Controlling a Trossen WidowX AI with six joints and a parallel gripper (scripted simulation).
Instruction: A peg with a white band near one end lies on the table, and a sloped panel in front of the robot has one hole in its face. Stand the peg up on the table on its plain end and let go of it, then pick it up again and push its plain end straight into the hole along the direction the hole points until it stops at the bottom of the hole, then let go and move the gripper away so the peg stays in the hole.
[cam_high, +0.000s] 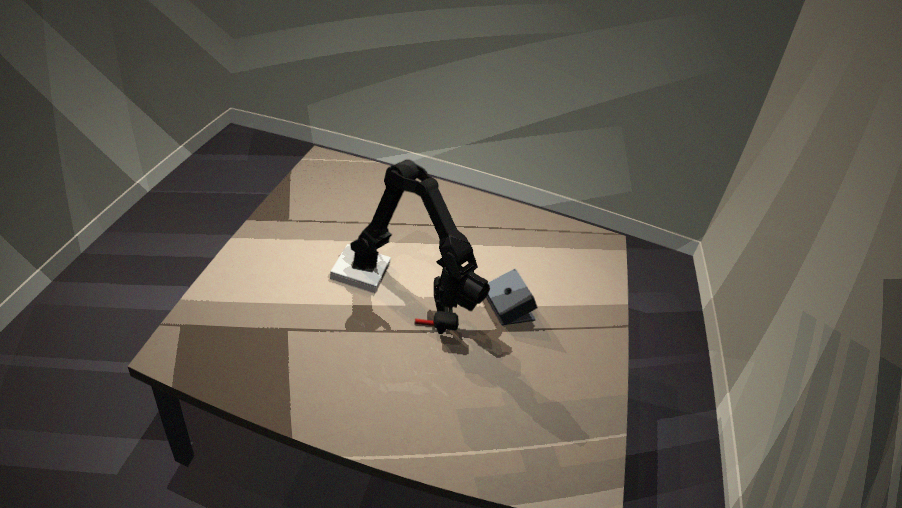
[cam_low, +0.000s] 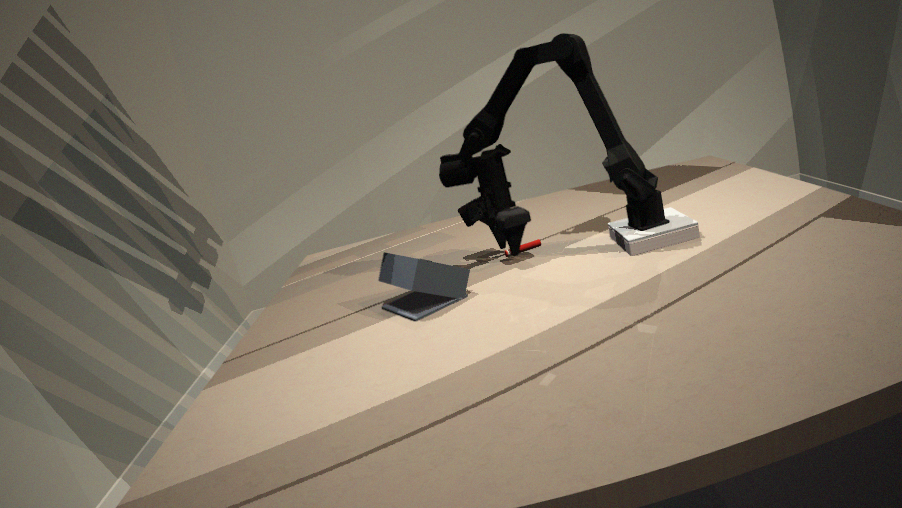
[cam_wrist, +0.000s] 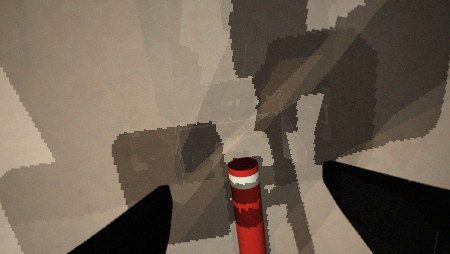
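My gripper tip is now 1 cm past the red peg. Round my gripper tip: dark flat foot 20 cm ahead, 13 cm to the left, 1 cm below; sloped panel 19 cm ahead, 13 cm to the left, 4 cm above.
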